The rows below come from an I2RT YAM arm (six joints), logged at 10 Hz.
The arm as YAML. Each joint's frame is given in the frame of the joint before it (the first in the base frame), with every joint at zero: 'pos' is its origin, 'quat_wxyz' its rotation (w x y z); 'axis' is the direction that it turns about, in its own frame. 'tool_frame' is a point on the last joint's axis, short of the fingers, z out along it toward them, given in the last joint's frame.
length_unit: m
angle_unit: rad
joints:
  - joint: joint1
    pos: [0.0, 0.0, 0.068]
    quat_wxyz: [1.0, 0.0, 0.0, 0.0]
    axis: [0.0, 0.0, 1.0]
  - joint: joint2
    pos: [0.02, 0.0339, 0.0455]
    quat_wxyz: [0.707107, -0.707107, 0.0, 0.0]
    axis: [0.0, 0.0, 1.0]
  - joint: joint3
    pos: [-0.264, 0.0, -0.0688]
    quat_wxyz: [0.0, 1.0, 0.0, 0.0]
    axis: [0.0, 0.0, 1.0]
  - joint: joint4
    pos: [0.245, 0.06, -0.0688]
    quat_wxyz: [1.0, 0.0, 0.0, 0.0]
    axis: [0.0, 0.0, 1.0]
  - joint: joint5
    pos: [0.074, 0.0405, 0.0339]
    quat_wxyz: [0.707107, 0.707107, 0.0, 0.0]
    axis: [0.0, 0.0, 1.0]
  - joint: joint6
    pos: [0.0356, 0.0, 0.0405]
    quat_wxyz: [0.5, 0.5, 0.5, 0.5]
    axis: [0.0, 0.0, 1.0]
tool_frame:
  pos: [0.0, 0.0, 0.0]
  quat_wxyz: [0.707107, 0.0, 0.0, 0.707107]
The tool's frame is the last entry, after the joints.
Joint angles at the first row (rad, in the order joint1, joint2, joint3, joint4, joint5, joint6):
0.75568, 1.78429, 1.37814, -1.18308, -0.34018, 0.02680
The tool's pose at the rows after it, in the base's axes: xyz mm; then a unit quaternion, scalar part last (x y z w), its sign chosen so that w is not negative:
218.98, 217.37, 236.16, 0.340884, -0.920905, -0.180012, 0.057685
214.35, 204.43, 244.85, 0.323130, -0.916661, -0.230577, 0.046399
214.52, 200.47, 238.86, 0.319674, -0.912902, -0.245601, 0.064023
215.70, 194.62, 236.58, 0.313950, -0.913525, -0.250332, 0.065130
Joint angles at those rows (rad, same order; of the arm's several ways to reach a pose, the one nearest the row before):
0.73898, 1.70333, 1.33595, -1.17372, -0.37924, 0.03563
0.70753, 1.63064, 1.28404, -1.13742, -0.46745, 0.05039
0.69229, 1.63569, 1.26356, -1.14220, -0.51039, 0.03336
0.67303, 1.62768, 1.24530, -1.13805, -0.52108, 0.02441

